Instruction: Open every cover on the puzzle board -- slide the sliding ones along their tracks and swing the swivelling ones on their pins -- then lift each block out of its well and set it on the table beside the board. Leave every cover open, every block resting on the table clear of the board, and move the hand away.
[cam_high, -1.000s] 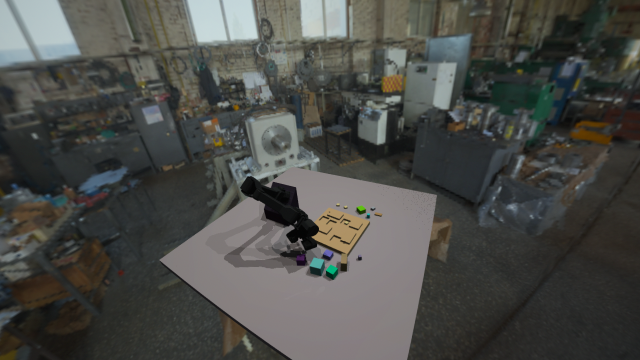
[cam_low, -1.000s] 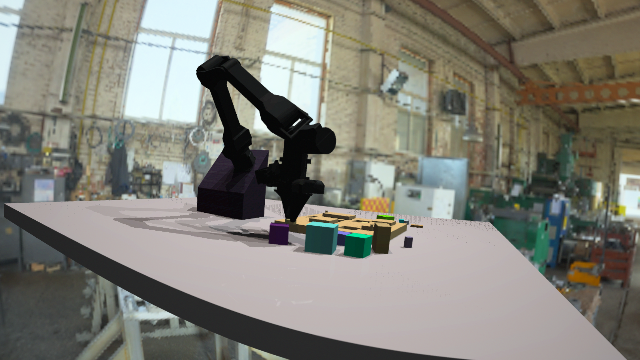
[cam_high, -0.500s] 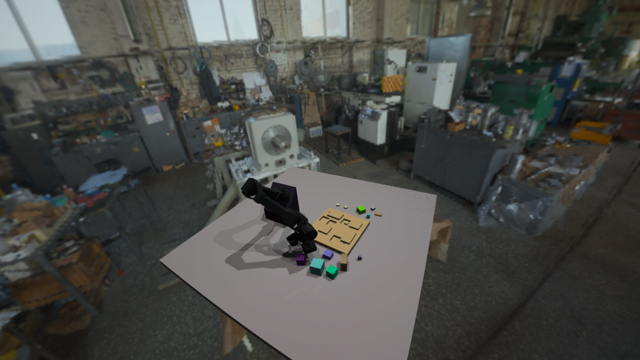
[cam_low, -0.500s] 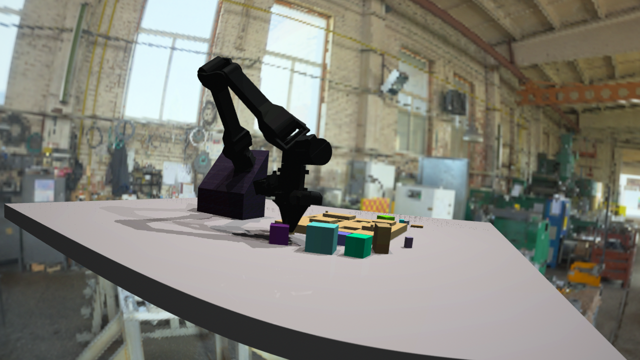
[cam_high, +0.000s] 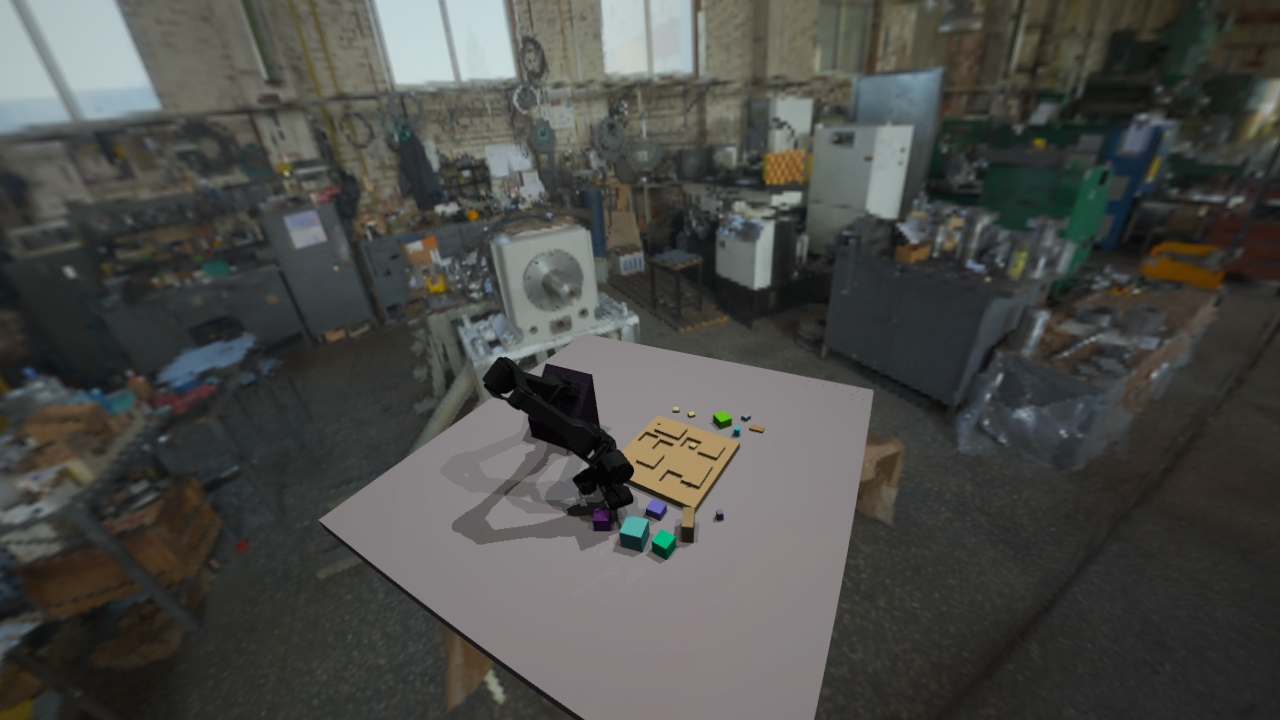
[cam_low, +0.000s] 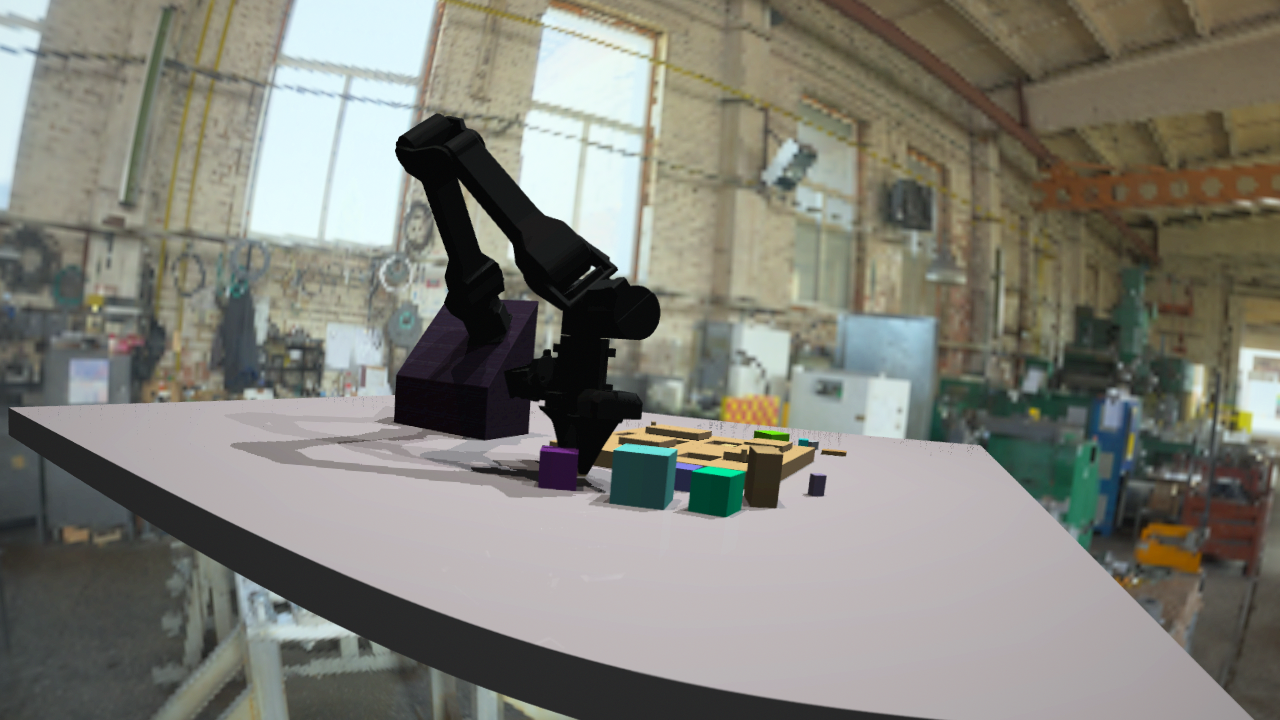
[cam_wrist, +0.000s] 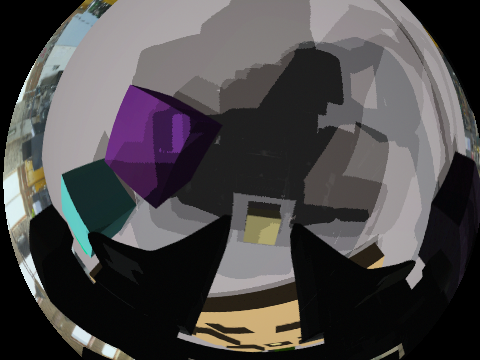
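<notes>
The tan puzzle board is 110 mm ahead of my gripper tip, 220 mm to the left of it and 10 mm above it. Also, from my gripper tip: brown block 220 mm ahead, 30 mm to the right, 20 mm above; then tiny purple block 280 mm ahead, 40 mm to the left, 10 mm above; then violet block 120 mm ahead, 10 mm to the left, 10 mm above.
</notes>
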